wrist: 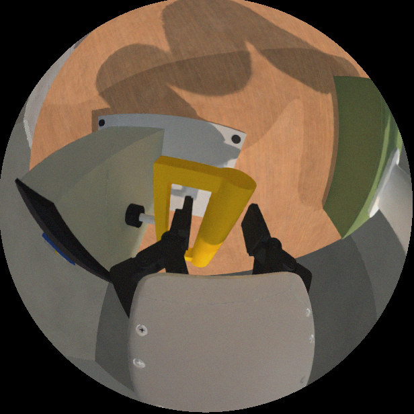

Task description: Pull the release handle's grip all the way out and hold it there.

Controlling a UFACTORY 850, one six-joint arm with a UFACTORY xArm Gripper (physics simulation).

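Observation:
The release handle's yellow grip is a thick round bar on a rectangular yellow frame, near the middle of the wrist view. A thin rod with a black collar joins the frame to the grey-green housing at left. My gripper is partly open. Its left finger shows over the frame's opening and its right finger is to the right of the grip, with a gap. The grip shows between the fingers, not clamped. The left finger and its linkage hide part of the frame's lower left. Whether the left fingertip touches the grip is unclear.
The housing has a black face and stands by a grey base plate with dark bolts, on the wooden table. A green block with a pale cylinder is at right. A blue piece shows at lower left.

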